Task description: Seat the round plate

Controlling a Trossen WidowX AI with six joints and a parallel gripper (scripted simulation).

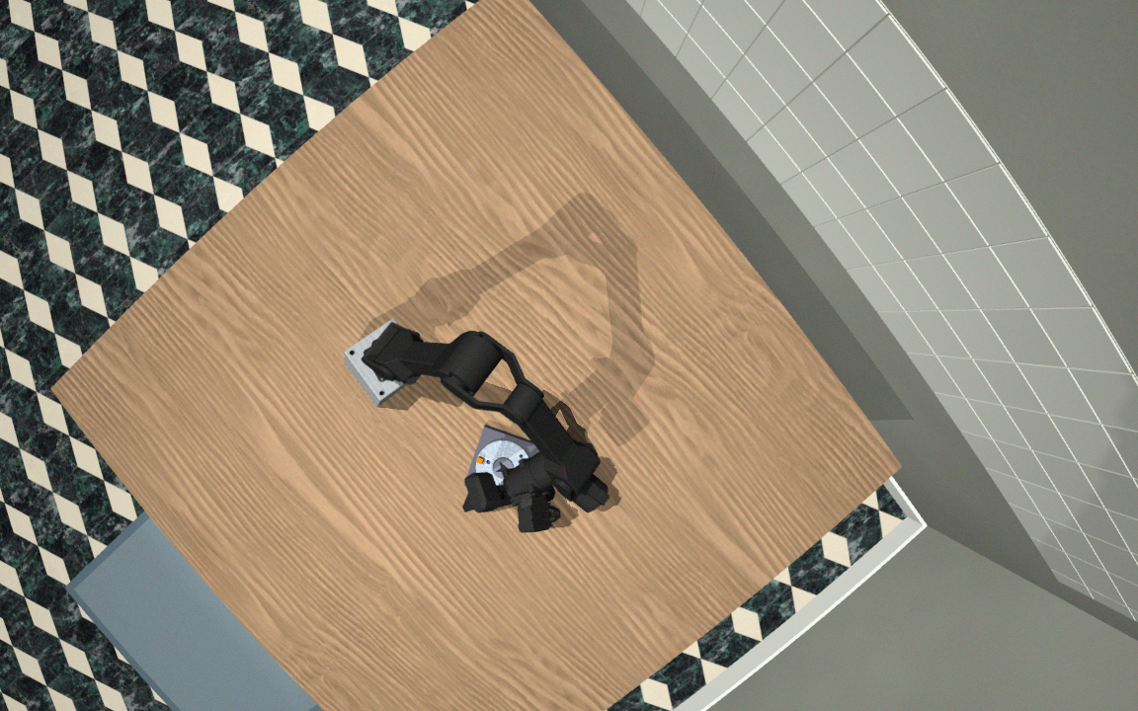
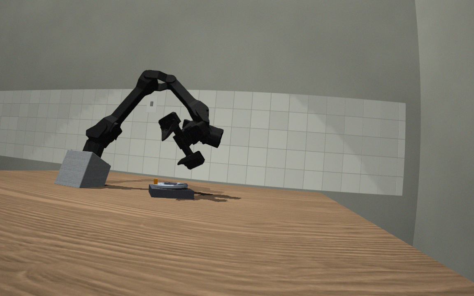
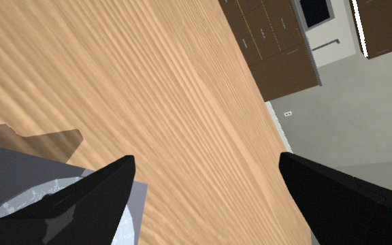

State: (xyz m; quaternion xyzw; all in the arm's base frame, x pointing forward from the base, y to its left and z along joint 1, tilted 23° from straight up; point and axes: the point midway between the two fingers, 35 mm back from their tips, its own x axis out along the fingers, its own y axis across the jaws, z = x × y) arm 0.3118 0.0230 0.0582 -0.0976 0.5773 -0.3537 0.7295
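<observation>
Right now the plate is 20 mm behind my hand, 20 mm to the left of it and 110 mm below it. From my hand the other things lie so: dark grey square base: 20 mm behind, 20 mm to the left, 140 mm below; raised central hub: 20 mm behind, 20 mm to the left, 110 mm below.
</observation>
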